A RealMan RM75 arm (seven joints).
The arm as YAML. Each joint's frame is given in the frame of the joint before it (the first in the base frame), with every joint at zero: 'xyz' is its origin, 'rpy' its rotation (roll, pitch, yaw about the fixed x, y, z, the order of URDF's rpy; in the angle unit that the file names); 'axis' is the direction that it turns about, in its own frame. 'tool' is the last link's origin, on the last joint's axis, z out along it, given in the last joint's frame.
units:
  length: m
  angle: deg
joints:
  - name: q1
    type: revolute
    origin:
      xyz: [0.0, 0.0, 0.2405]
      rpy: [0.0, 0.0, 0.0]
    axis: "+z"
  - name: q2
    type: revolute
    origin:
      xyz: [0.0, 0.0, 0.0]
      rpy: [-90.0, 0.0, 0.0]
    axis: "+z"
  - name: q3
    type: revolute
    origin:
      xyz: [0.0, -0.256, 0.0]
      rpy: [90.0, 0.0, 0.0]
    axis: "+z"
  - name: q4
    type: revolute
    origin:
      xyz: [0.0, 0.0, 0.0]
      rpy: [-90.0, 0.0, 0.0]
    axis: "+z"
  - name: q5
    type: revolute
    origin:
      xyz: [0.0, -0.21, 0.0]
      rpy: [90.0, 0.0, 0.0]
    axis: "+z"
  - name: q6
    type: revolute
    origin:
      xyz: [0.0, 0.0, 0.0]
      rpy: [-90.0, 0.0, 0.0]
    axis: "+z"
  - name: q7
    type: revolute
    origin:
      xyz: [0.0, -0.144, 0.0]
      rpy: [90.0, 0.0, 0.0]
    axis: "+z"
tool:
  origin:
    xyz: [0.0, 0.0, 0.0]
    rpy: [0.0, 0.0, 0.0]
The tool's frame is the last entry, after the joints.
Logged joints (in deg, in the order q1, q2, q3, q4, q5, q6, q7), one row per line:
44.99, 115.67, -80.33, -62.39, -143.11, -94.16, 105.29
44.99, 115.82, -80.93, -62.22, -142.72, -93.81, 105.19
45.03, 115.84, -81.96, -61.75, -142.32, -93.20, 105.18
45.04, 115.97, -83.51, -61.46, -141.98, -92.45, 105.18
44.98, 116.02, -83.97, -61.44, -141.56, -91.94, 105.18
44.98, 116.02, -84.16, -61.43, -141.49, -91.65, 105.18
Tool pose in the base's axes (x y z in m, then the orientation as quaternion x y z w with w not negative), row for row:
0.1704, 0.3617, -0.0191, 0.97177, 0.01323, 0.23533, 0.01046
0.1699, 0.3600, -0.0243, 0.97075, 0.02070, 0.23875, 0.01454
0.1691, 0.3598, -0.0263, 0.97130, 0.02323, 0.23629, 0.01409
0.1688, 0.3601, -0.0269, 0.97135, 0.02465, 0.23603, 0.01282
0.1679, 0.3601, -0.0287, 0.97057, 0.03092, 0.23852, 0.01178
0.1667, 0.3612, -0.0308, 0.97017, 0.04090, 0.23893, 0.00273
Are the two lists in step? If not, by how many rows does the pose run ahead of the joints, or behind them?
The pose runs 2 rows ahead of the joints: the pose in row i belongs to the joints in row i + 2.
